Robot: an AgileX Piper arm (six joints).
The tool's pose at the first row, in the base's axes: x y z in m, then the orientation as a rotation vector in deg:
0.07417, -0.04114, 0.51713, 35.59, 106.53, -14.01
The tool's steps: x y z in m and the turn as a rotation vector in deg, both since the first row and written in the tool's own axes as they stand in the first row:
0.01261, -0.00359, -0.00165, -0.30, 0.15, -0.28
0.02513, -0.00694, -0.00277, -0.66, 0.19, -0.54
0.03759, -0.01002, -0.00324, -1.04, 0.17, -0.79
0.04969, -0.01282, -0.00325, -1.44, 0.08, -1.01
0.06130, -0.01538, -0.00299, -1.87, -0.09, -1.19
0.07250, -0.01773, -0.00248, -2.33, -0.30, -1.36
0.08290, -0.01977, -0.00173, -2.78, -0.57, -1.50
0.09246, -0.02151, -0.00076, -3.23, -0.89, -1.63
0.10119, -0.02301, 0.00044, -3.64, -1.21, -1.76
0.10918, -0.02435, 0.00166, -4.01, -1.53, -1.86
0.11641, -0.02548, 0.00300, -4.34, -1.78, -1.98
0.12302, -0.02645, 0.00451, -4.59, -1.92, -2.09
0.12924, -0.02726, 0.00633, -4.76, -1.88, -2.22
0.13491, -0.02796, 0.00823, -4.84, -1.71, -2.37
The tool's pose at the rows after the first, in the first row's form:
0.06772, -0.03965, 0.50570, 35.16, 106.78, -13.87
0.06184, -0.03822, 0.49418, 34.68, 106.91, -13.69
0.05665, -0.03688, 0.48251, 34.19, 106.99, -13.50
0.05207, -0.03561, 0.47103, 33.69, 106.98, -13.29
0.04796, -0.03441, 0.45994, 33.20, 106.88, -13.05
0.04427, -0.03327, 0.44915, 32.68, 106.74, -12.79
0.04114, -0.03222, 0.43905, 32.18, 106.53, -12.53
0.03857, -0.03127, 0.42968, 31.69, 106.27, -12.28
0.03652, -0.03046, 0.42102, 31.22, 106.00, -12.06
0.03476, -0.02975, 0.41305, 30.81, 105.73, -11.87
0.03340, -0.02915, 0.40576, 30.42, 105.53, -11.71
0.03242, -0.02867, 0.39900, 30.12, 105.43, -11.58
0.03188, -0.02832, 0.39250, 29.89, 105.51, -11.50
0.03160, -0.02807, 0.38649, 29.73, 105.72, -11.47

